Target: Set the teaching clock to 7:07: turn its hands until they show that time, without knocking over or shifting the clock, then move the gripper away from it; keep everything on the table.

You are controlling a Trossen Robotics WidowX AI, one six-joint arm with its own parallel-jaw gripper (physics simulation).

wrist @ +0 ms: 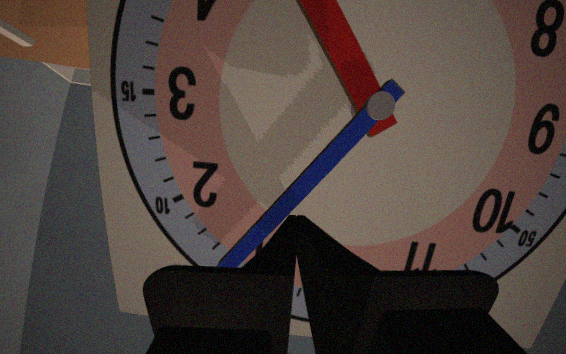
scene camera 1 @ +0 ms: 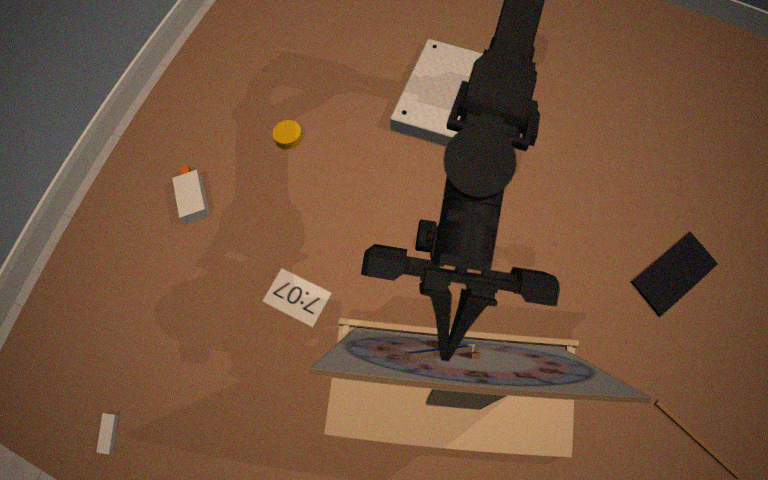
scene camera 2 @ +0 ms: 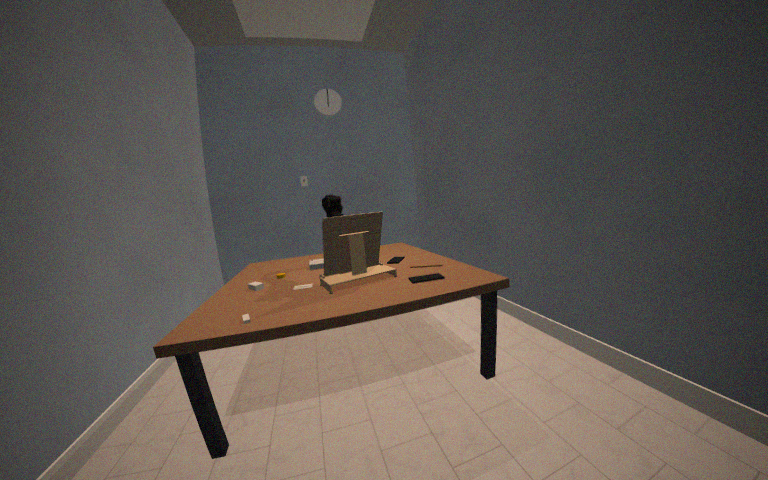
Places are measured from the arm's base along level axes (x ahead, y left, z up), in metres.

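Pixels of known places: gripper, fingertip midpoint: point(wrist: 295, 222) point(scene camera 1: 444, 359) point(scene camera 2: 346, 232).
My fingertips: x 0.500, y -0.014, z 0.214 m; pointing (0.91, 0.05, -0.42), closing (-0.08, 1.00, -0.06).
Note:
Behind a point stands the place of what it marks.
The teaching clock point(scene camera 1: 509, 362) {x 0.479, y 0.058, z 0.167 m} point(scene camera 2: 342, 249) point(wrist: 440, 165) {x 0.483, y 0.058, z 0.177 m} stands upright on its wooden base; the wrist view shows its face upside down. Its long blue hand point(scene camera 1: 424, 349) {x 0.477, y -0.036, z 0.127 m} point(wrist: 305, 182) {x 0.484, y -0.014, z 0.193 m} points between 1 and 2, near the six- and seven-minute ticks. Its wide red hand point(wrist: 345, 57) {x 0.469, y -0.003, z 0.136 m} points roughly towards 5; its tip is cut off by the frame's top. My gripper point(scene camera 1: 446, 357) {x 0.500, y -0.014, z 0.214 m} point(wrist: 295, 222) {x 0.500, y -0.014, z 0.214 m} is shut and empty. Its fingertips lie against or very near the blue hand's edge on the 12 side; contact is unclear. The gripper is hidden behind the clock in scene camera 2.
A card reading 7:07 point(scene camera 1: 297, 298) {x 0.417, y -0.240, z -0.027 m} point(scene camera 2: 303, 286) {x 0.414, y -0.240, z -0.026 m}, a yellow disc point(scene camera 1: 287, 131) {x 0.141, y -0.344, z -0.008 m} point(scene camera 2: 280, 275) {x 0.166, y -0.348, z -0.010 m} and a white box point(scene camera 1: 189, 193) {x 0.297, y -0.467, z 0.001 m} point(scene camera 2: 256, 286) {x 0.338, y -0.461, z -0.005 m} lie left. A small white block point(scene camera 1: 106, 433) {x 0.699, y -0.464, z -0.015 m} point(scene camera 2: 245, 318) {x 0.712, y -0.465, z -0.015 m} is farther left. A black slab point(scene camera 1: 673, 273) {x 0.246, y 0.336, z -0.019 m} and thin stick point(scene camera 1: 696, 439) {x 0.501, y 0.394, z -0.020 m} lie right.

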